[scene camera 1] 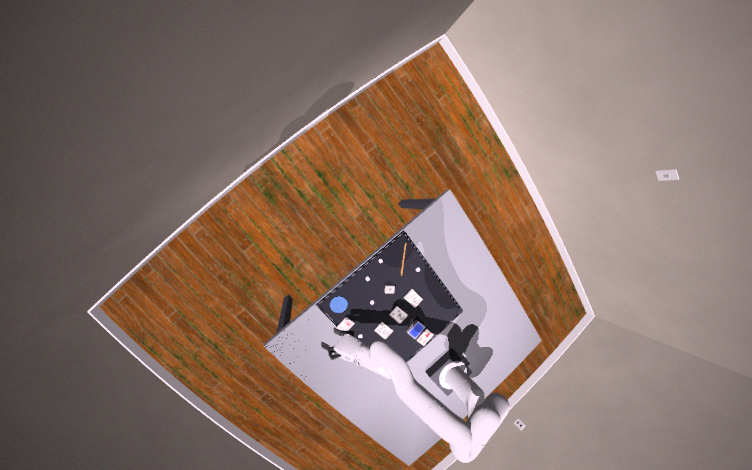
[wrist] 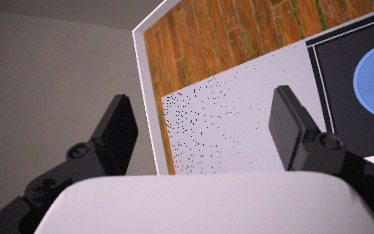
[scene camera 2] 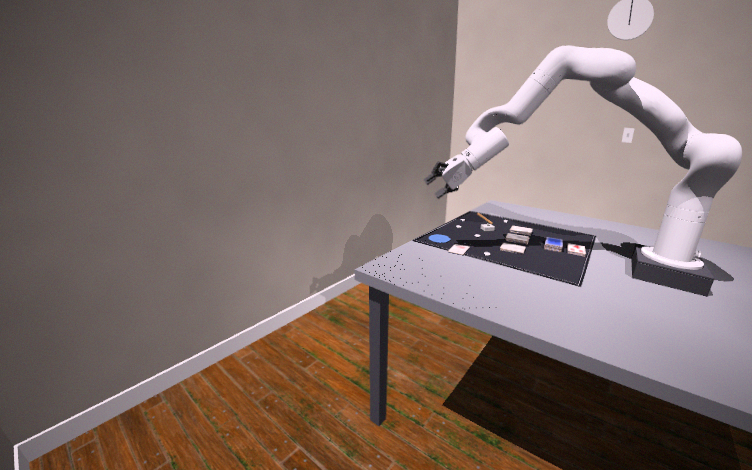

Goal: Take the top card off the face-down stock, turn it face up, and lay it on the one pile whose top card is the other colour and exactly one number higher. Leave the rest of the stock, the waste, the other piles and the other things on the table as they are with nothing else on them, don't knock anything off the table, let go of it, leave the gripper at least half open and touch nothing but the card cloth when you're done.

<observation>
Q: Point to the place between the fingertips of my gripper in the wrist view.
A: At 201, 109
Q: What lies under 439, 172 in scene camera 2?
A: My gripper.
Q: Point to a black card cloth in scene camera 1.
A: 437, 309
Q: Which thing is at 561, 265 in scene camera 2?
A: A black card cloth.
</observation>
